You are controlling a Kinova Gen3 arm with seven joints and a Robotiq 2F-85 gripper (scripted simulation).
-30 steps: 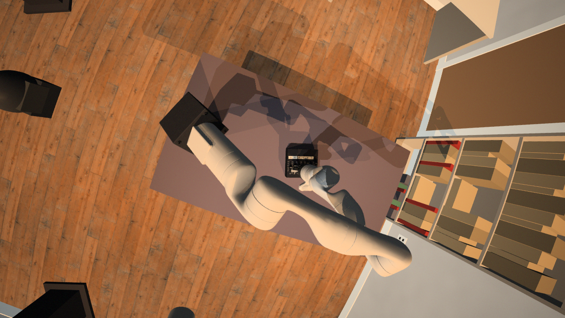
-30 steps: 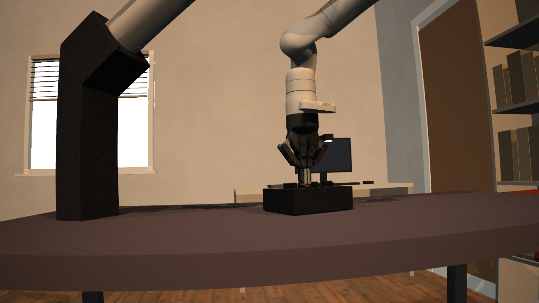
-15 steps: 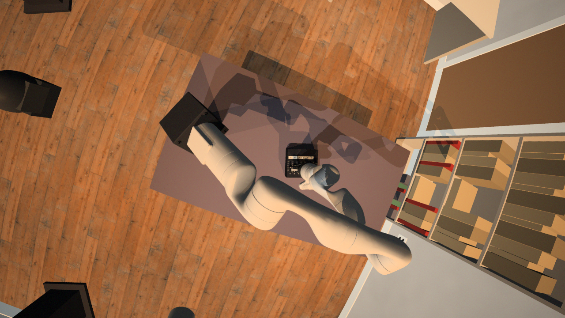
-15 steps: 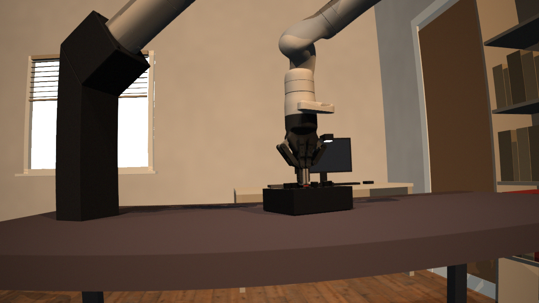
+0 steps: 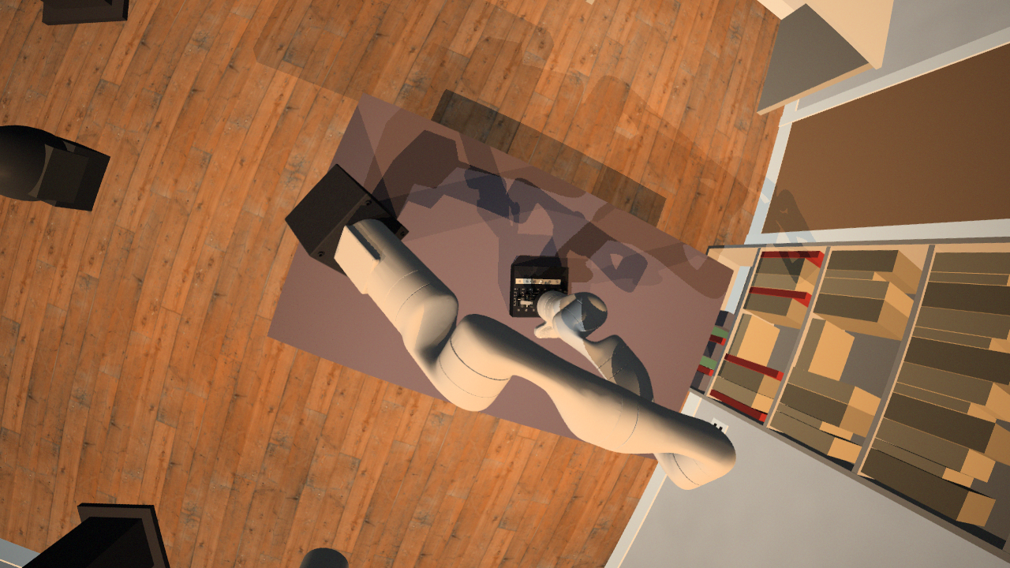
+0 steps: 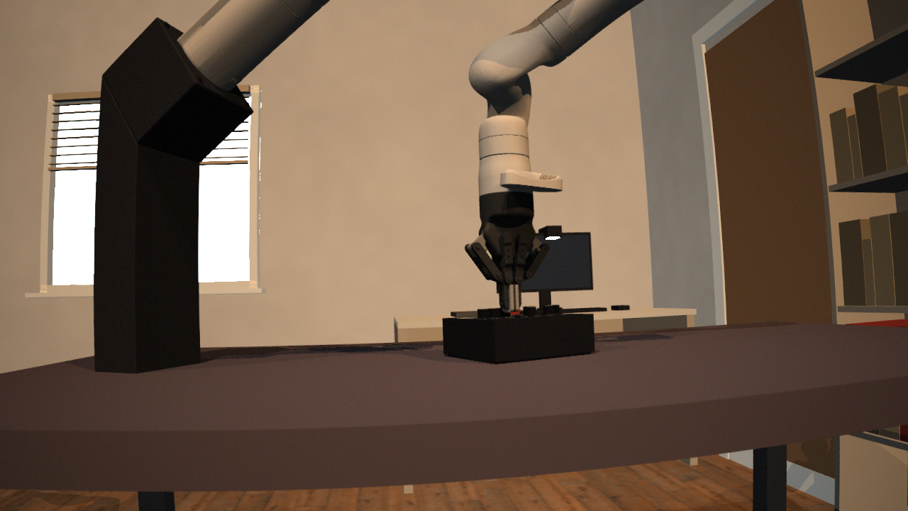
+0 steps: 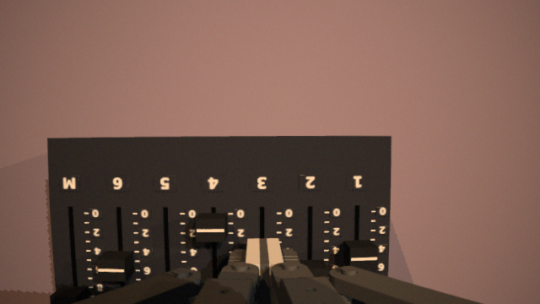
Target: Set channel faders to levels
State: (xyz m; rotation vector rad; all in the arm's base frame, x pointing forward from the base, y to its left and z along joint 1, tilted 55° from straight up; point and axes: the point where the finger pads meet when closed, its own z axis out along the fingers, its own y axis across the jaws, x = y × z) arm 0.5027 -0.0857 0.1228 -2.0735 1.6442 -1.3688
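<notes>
Right now my hand is 20 mm to the right of the channel 3 cap and 20 mm above it. Round my hand: channel 4 cap 20 mm to the right, 20 mm below, 20 mm ahead; channel 2 cap 20 mm below, 20 mm behind, 10 mm to the left; channel fader cap 40 mm behind, 20 mm below.
</notes>
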